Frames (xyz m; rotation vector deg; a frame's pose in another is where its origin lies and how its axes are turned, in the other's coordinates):
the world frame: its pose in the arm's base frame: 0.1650 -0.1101 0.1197 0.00 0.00 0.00
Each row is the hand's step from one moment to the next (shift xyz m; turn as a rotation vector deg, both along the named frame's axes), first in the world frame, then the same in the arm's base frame.
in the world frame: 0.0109 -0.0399 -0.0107 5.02 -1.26 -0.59
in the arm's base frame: 0.0109 -0.0399 -0.0107 5.02 -1.26 -0.59
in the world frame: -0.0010 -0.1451 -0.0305 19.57 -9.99 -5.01
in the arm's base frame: -0.0010 -0.1451 -0.0305 19.57 -9.99 -5.01
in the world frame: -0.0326 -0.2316 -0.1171 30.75 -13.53 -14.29
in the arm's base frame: -0.0326 -0.2316 -0.1171 30.75 -13.53 -14.29
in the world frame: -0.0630 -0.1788 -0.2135 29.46 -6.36 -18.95
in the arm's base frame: -0.0630 -0.1788 -0.2135 29.46 -6.36 -18.95
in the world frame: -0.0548 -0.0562 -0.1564 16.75 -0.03 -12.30
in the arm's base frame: -0.0548 -0.0562 -0.1564 16.75 -0.03 -12.30
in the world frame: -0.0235 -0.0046 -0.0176 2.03 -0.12 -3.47
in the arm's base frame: -0.0235 -0.0046 -0.0176 2.03 -0.12 -3.47
